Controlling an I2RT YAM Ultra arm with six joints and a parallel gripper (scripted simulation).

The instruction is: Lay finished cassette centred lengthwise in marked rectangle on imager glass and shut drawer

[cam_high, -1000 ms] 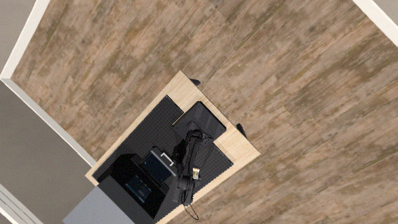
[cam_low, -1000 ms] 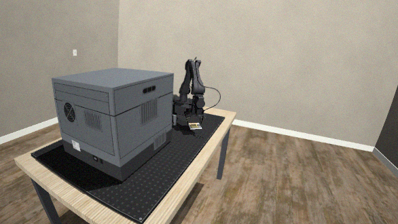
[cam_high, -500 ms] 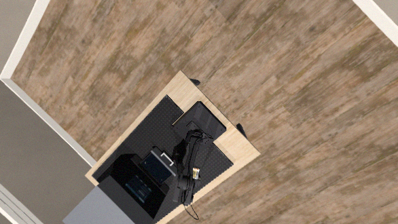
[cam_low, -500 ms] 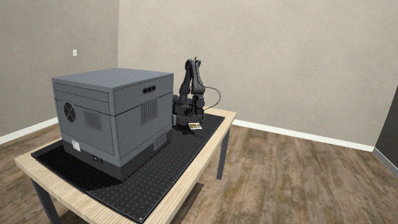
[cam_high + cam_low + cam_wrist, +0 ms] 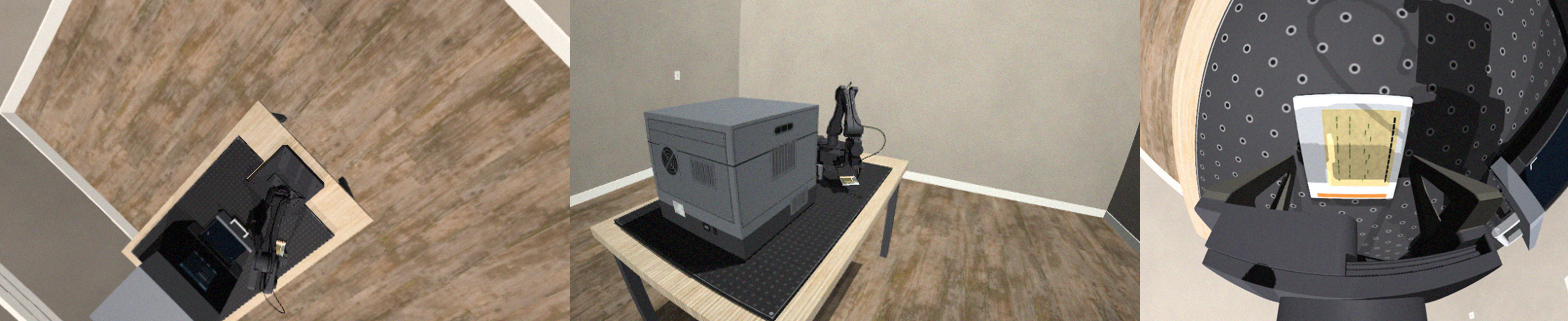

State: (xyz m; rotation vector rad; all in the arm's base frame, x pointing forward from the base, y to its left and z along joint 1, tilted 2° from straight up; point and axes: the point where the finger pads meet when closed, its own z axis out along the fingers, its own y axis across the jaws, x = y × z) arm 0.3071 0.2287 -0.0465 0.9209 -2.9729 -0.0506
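Right now the finished cassette is 10 mm below my hand. From my hand the other things lie so: imager drawer: 190 mm ahead, 250 mm to the right, 20 mm above.
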